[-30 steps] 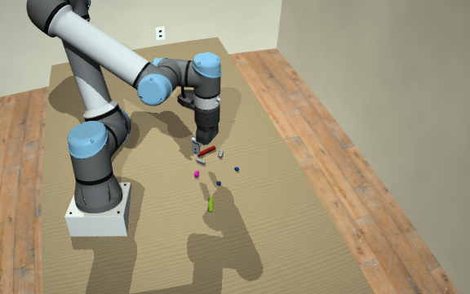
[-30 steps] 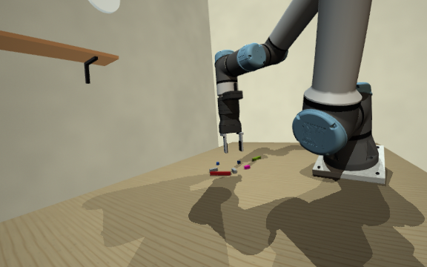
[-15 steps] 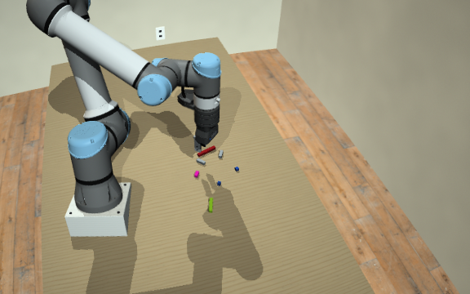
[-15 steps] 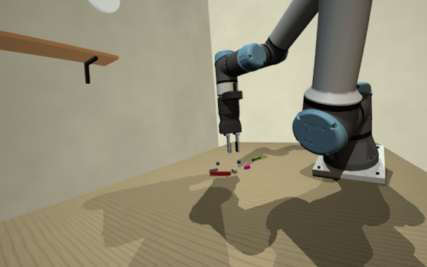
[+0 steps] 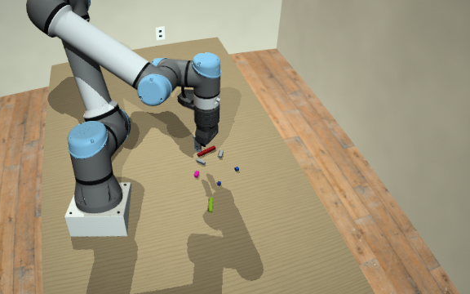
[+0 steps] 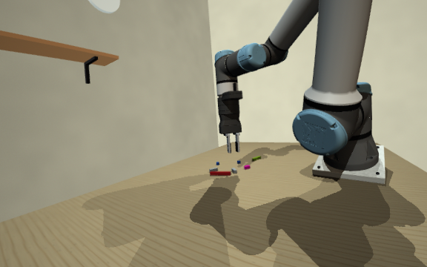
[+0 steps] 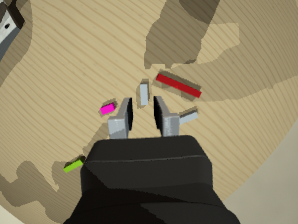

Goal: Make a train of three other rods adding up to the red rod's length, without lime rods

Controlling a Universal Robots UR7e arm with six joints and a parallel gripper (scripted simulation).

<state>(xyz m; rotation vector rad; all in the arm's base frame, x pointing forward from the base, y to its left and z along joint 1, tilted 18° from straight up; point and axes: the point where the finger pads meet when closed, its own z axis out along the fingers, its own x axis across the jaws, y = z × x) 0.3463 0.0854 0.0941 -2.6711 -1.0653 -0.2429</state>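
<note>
Now: hand 8 cm above the red rod, 5 cm to the right of it and 3 cm short of it. From my hand the other things lie so: lime rod: 18 cm to the right, 8 cm below, 1 cm behind; magenta rod: 8 cm below, 5 cm to the right, 3 cm behind.
</note>
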